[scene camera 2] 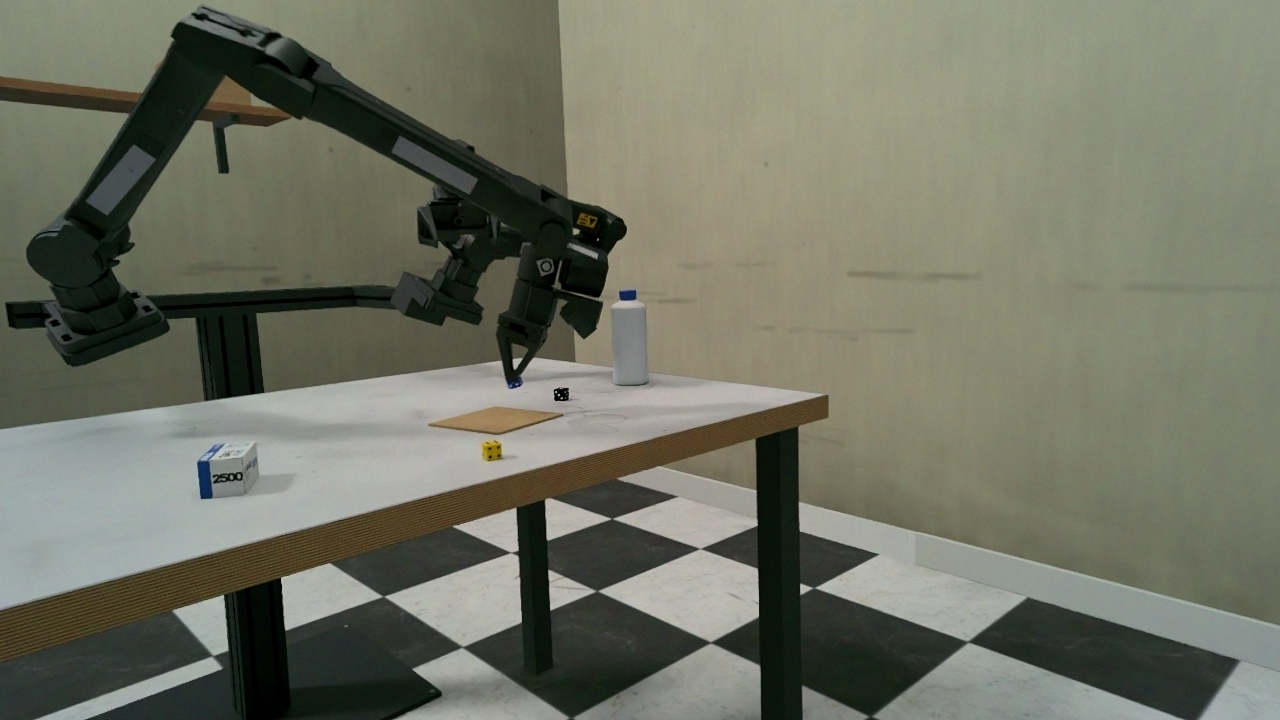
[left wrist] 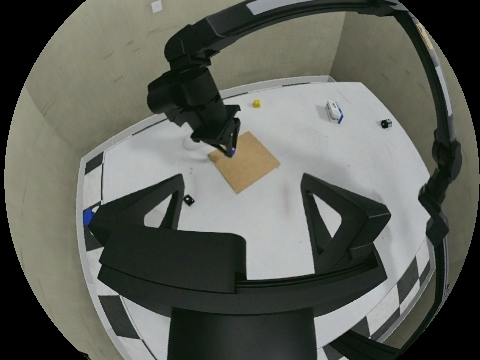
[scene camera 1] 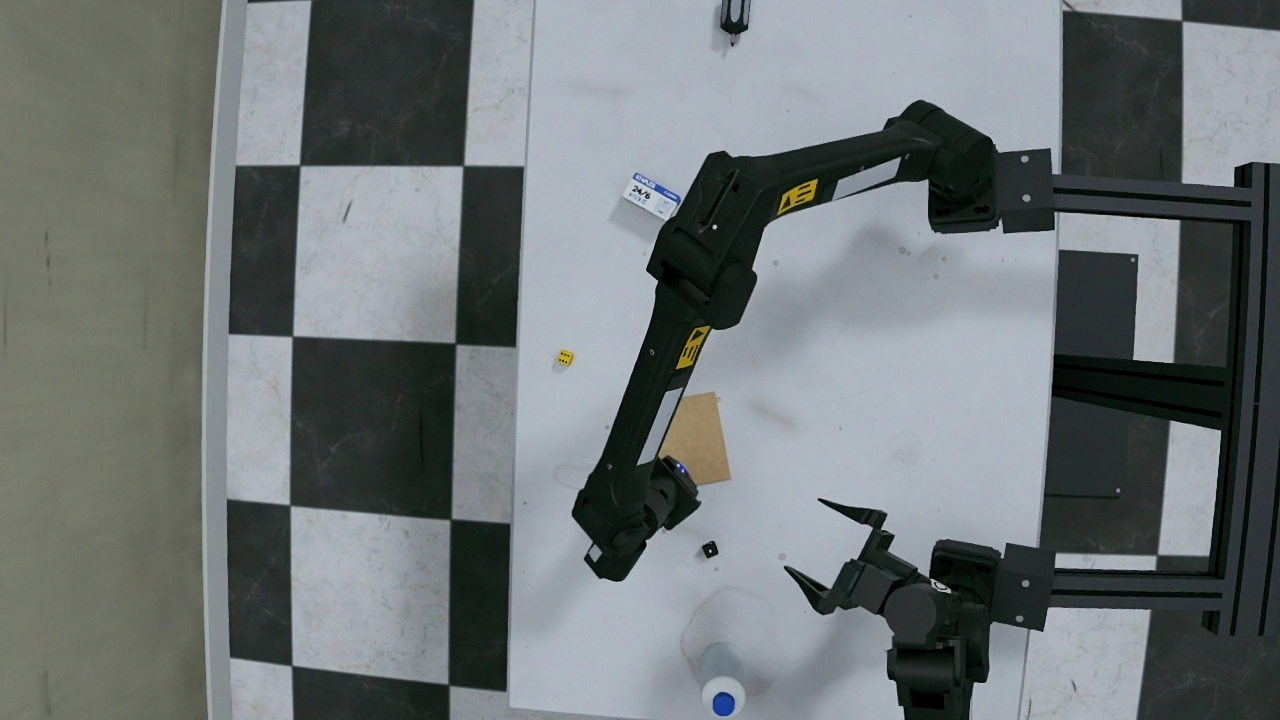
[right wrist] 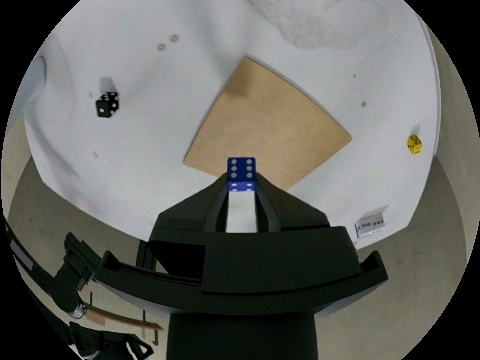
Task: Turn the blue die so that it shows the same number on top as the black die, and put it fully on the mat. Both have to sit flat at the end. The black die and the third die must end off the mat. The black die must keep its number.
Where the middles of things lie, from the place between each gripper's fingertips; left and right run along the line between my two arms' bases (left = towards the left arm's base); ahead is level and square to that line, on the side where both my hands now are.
My right gripper [scene camera 2: 510,380] is now 60 mm above the tan mat [scene camera 1: 695,437] and 30 mm to the left of it. Round my right hand: blue die [right wrist: 241,171]: 10 mm below; white bottle [scene camera 2: 628,317]: 320 mm to the left, 70 mm behind, 20 mm above.
The blue die lies 21 cm below my left hand [scene camera 1: 802,533], 17 cm ahead of it and 5 cm to the right of it. From my left hand the other things lie so: tan mat (27 cm below, 17 cm ahead, 8 cm to the right); white bottle (27 cm to the left, 19 cm below, 11 cm ahead).
